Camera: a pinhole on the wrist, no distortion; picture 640 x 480 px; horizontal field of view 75.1 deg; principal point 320.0 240.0 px. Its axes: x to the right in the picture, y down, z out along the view. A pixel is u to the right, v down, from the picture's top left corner.
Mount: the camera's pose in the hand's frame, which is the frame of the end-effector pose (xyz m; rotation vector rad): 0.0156 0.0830 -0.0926 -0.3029 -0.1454 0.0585
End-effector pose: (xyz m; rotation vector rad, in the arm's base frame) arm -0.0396 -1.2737 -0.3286 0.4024 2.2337 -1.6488
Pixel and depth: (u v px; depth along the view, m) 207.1 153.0 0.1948
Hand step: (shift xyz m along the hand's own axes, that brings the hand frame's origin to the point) -0.0646 0.0971 0.0965
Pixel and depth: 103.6 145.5 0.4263
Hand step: -0.2644 0.0981 0.3094
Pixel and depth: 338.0 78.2 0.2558
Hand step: -0.0087 0.0640 0.1803
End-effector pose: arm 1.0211 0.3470 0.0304 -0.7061 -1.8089 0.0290
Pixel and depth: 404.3 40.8 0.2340
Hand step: 0.0310 0.0486 0.1684
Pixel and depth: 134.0 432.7 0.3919
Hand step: -0.2232 0.3568 0.1993
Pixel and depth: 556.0 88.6 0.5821
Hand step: 0.2610 0.0779 0.5649
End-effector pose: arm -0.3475 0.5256 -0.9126 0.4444 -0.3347 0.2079
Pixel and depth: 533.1 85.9 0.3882
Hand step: 0.1583 0.0755 0.3438
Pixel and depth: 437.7 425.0 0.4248
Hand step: 0.0632 0.3968 0.2677
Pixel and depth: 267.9 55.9 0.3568
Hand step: -0.0769 0.0336 0.2858
